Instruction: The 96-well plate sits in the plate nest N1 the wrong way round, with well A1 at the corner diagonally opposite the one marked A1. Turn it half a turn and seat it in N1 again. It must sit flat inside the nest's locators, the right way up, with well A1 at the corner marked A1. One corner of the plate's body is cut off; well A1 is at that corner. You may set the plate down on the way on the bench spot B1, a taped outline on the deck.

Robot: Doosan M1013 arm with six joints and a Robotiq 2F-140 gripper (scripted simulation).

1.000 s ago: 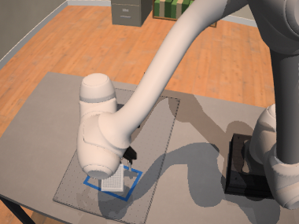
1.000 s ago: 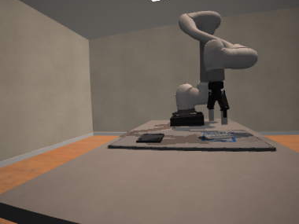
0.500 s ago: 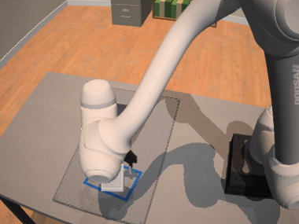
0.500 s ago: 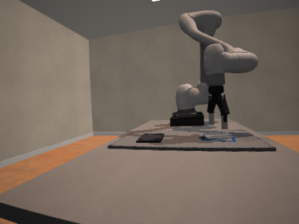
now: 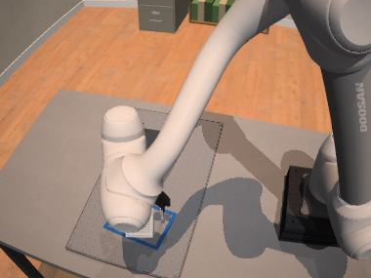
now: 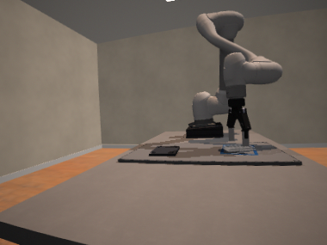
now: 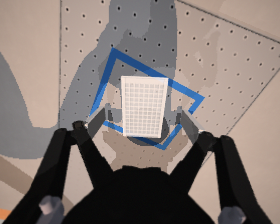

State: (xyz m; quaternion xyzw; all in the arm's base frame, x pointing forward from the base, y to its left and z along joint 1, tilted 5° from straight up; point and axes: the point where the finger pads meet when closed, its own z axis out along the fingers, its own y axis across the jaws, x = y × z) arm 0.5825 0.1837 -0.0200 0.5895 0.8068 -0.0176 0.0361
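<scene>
My hand is 3 cm above the white 96-well plate. Also, from my hand: corner mark (14 cm ahead, 39 cm to the right, 3 cm below); then plate nest N1 (6 cm ahead, 34 cm to the right, 3 cm below).
</scene>
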